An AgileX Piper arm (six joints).
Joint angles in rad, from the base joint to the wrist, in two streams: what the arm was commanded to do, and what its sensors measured. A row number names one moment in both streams.
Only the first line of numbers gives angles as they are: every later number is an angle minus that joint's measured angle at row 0.
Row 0, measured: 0.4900 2.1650 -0.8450 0.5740 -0.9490 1.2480
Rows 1 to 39, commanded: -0.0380 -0.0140 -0.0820 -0.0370 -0.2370 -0.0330; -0.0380 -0.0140 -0.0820 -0.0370 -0.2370 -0.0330; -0.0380 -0.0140 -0.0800 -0.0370 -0.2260 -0.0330; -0.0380 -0.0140 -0.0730 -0.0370 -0.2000 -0.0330; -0.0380 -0.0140 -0.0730 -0.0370 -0.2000 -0.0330; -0.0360 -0.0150 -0.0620 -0.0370 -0.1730 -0.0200; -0.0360 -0.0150 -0.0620 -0.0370 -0.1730 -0.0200; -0.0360 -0.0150 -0.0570 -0.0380 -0.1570 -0.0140; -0.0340 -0.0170 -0.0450 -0.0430 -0.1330 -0.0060; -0.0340 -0.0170 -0.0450 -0.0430 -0.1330 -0.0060; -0.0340 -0.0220 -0.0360 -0.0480 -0.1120 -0.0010; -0.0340 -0.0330 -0.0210 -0.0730 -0.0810 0.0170; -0.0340 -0.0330 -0.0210 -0.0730 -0.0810 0.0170; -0.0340 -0.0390 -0.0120 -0.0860 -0.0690 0.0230; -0.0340 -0.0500 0.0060 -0.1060 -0.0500 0.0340; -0.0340 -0.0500 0.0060 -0.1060 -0.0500 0.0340; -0.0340 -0.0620 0.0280 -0.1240 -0.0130 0.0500; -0.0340 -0.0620 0.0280 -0.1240 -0.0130 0.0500; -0.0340 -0.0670 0.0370 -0.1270 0.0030 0.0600; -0.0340 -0.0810 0.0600 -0.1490 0.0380 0.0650; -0.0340 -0.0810 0.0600 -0.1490 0.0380 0.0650; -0.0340 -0.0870 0.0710 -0.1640 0.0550 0.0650; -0.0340 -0.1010 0.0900 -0.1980 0.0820 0.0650; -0.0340 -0.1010 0.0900 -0.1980 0.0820 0.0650; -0.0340 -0.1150 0.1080 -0.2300 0.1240 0.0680; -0.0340 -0.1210 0.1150 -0.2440 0.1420 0.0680; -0.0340 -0.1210 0.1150 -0.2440 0.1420 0.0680; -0.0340 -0.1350 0.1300 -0.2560 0.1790 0.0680; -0.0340 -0.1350 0.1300 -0.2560 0.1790 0.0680; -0.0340 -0.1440 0.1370 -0.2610 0.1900 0.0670; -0.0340 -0.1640 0.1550 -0.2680 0.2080 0.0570; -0.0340 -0.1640 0.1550 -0.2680 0.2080 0.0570; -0.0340 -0.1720 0.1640 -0.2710 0.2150 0.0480; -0.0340 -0.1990 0.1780 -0.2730 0.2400 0.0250; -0.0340 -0.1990 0.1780 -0.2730 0.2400 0.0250; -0.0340 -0.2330 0.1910 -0.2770 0.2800 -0.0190; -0.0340 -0.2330 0.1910 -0.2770 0.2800 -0.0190; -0.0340 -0.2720 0.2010 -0.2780 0.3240 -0.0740; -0.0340 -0.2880 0.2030 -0.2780 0.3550 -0.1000
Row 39, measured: -0.0280 -0.2350 0.1950 -0.2630 0.2880 -0.0180
